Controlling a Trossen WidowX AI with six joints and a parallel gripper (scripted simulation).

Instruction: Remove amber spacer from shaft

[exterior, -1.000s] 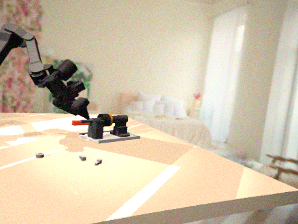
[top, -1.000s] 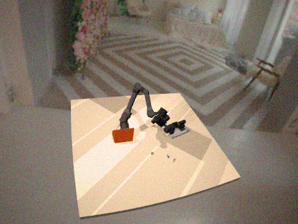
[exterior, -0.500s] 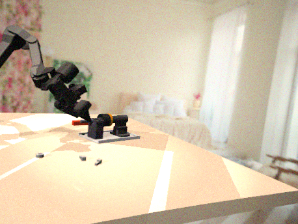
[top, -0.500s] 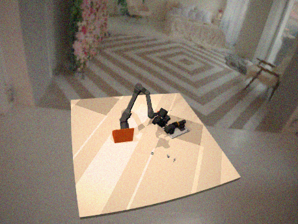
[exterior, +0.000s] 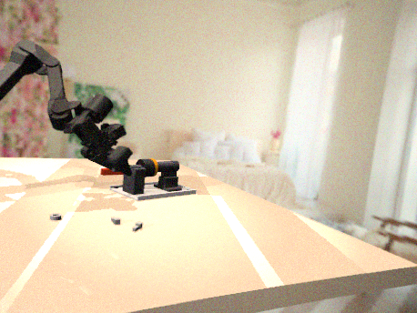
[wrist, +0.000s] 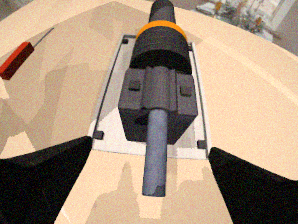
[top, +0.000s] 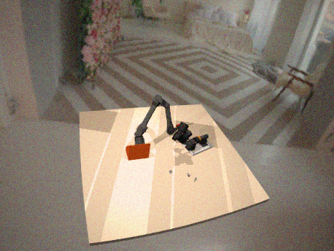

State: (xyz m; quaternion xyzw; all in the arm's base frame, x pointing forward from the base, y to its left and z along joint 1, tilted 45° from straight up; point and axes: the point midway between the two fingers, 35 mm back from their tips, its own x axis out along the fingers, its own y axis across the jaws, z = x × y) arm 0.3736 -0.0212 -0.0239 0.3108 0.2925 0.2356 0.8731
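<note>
My gripper tip is now 5 cm short of the grey shaft, 1 cm to the right of it and 1 cm below it. Also, from my gripper tip: dark spacer: 6 cm ahead, 1 cm to the left, 1 cm above.
</note>
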